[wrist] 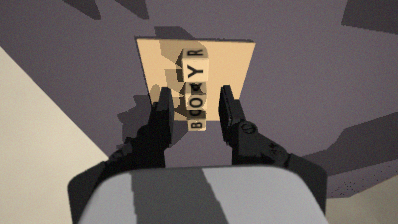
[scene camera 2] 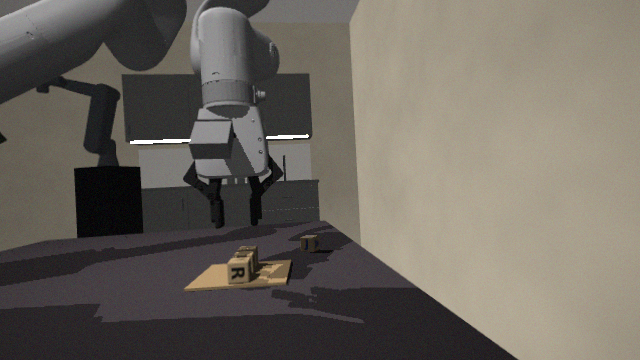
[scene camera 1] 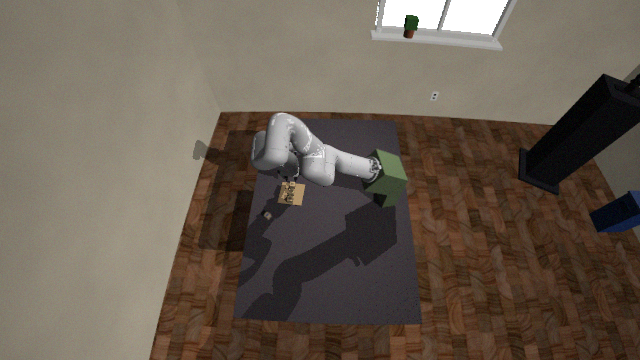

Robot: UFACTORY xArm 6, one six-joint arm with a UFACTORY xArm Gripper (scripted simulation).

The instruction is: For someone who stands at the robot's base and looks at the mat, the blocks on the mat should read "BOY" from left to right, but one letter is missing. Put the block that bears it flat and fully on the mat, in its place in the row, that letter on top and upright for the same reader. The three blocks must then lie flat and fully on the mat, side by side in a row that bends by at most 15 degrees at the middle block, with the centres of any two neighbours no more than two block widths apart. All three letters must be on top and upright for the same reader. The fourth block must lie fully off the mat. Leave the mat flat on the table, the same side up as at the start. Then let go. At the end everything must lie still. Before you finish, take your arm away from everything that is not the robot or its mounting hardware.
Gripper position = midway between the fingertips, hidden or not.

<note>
In view: the gripper [wrist: 196, 98] and a tan mat [scene camera 2: 268, 273].
The tan mat shows as well in the wrist view [wrist: 228, 60].
</note>
